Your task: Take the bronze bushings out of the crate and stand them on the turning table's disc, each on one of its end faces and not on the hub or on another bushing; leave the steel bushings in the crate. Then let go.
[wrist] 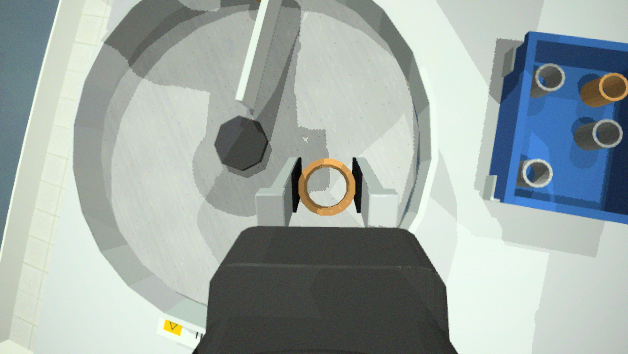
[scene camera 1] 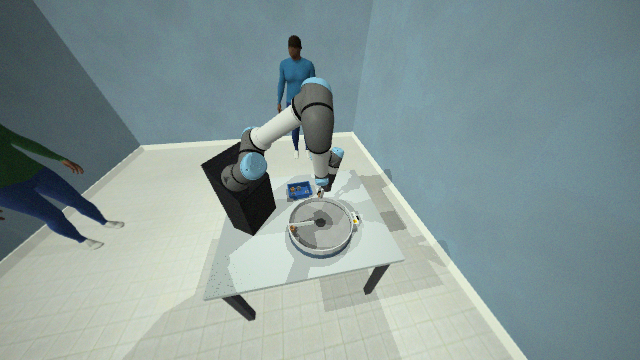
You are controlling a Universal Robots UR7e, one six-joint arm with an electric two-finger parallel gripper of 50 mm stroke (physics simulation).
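Pixels of known places: gripper, fingertip midpoint: (wrist: 326, 174) (scene camera 1: 319, 196); arm's base, origin of the base link: (scene camera 1: 236, 178).
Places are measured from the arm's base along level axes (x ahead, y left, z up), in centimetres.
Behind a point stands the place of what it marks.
My gripper (wrist: 326, 174) @(x 46.4, y -1.0, z -22.7 cm) (scene camera 1: 320, 194) @(x 46.4, y -1.0, z -22.7 cm) is shut on a bronze bushing (wrist: 327, 212) @(x 48.5, y -0.3, z -20.6 cm), held upright above the turning table's disc (wrist: 165, 200) @(x 53.9, y -21.4, z -35.6 cm) (scene camera 1: 332, 235) @(x 50.4, y -23.5, z -35.7 cm), between the dark hub (wrist: 241, 143) @(x 44.9, y -12.7, z -34.9 cm) (scene camera 1: 320, 222) @(x 44.9, y -13.1, z -34.8 cm) and the rim nearest the crate. Another bronze bushing (scene camera 1: 293, 228) is on the disc at the left, beside the light bar; a sliver of it shows at the wrist view's top edge. The blue crate (wrist: 507, 145) @(x 38.5, y 16.7, z -37.8 cm) (scene camera 1: 300, 197) @(x 35.0, y 16.4, z -39.3 cm) holds a bronze bushing (wrist: 597, 93) @(x 30.5, y 25.4, z -38.3 cm) (scene camera 1: 292, 189) @(x 29.5, y 25.6, z -38.1 cm) and three steel bushings (wrist: 535, 175) @(x 40.7, y 21.8, z -40.2 cm) (wrist: 597, 136) @(x 35.6, y 25.9, z -37.9 cm) (wrist: 549, 80) @(x 29.2, y 21.0, z -39.8 cm), standing. The held bushing's height above the disc is hard to tell.
A light bar (wrist: 255, 55) @(x 35.5, y -12.4, z -32.5 cm) (scene camera 1: 302, 225) @(x 32.7, y -14.0, z -35.7 cm) reaches from the rim toward the hub. The raised rim (wrist: 425, 125) @(x 39.2, y 6.6, z -33.9 cm) (scene camera 1: 345, 246) @(x 56.8, y -30.9, z -38.2 cm) surrounds the disc. A small yellow label (wrist: 173, 327) @(x 68.6, y -16.4, z -35.1 cm) (scene camera 1: 355, 220) @(x 68.5, y -16.1, z -34.9 cm) is on its outer side. Two people stand beyond the table (scene camera 1: 240, 272).
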